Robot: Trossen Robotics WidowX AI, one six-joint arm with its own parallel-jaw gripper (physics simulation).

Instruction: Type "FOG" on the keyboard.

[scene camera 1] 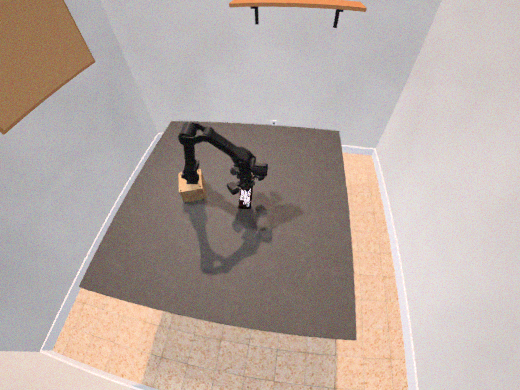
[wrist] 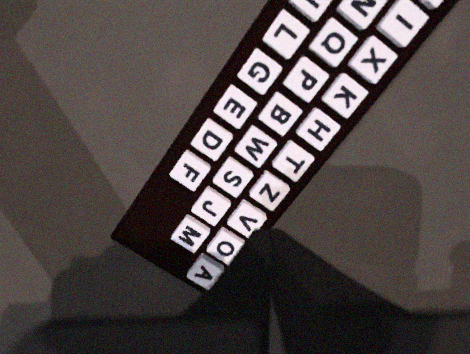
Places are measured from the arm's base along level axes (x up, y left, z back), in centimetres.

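Pixels of known places: gripper, fingertip midpoint: [scene camera 1: 246, 191] [wrist: 266, 241]; arm's base at its link origin: [scene camera 1: 192, 179].
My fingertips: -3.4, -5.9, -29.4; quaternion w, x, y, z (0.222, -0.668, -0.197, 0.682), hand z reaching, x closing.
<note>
For each thing: its middle in the pictures, then the offset to it from my fingertips, as dx, dy, dz. Level surfaces: height alone.
- dark keyboard at the middle of its body: [wrist: 272, 120] [scene camera 1: 245, 193] -6.1, +3.0, +1.1
- F key at the middle of its body: [wrist: 190, 170] -5.5, -1.0, +3.1
- G key at the middle of its body: [wrist: 259, 72] -5.5, +4.4, +2.9
- O key at the middle of its body: [wrist: 225, 246] -5.5, -3.5, -0.5
- V key at the middle of its body: [wrist: 247, 219] -5.5, -1.6, -0.5
- dark table top at its surface level: dx -6.9
The dark keyboard [scene camera 1: 245, 198] [wrist: 145, 220] with white letter keys lies on the dark table top, aslant in the wrist view. The F key [wrist: 190, 171] is at the near end of its left row. The G key [wrist: 260, 71] is farther up that row. The O key [wrist: 225, 247] is near the lower end, between V and A. My gripper [scene camera 1: 245, 187] [wrist: 266, 241] is shut and empty. In the wrist view its fingertips are beside the V key [wrist: 246, 220], overlapping the keyboard's right edge. Whether they touch a key cannot be told.
The arm stands on a wooden block [scene camera 1: 192, 191] left of the keyboard on the dark table top [scene camera 1: 280, 295]. Arm shadows fall across the table. The A key [wrist: 205, 271] looks greyer than its neighbours. An orange shelf [scene camera 1: 297, 5] is on the back wall.
</note>
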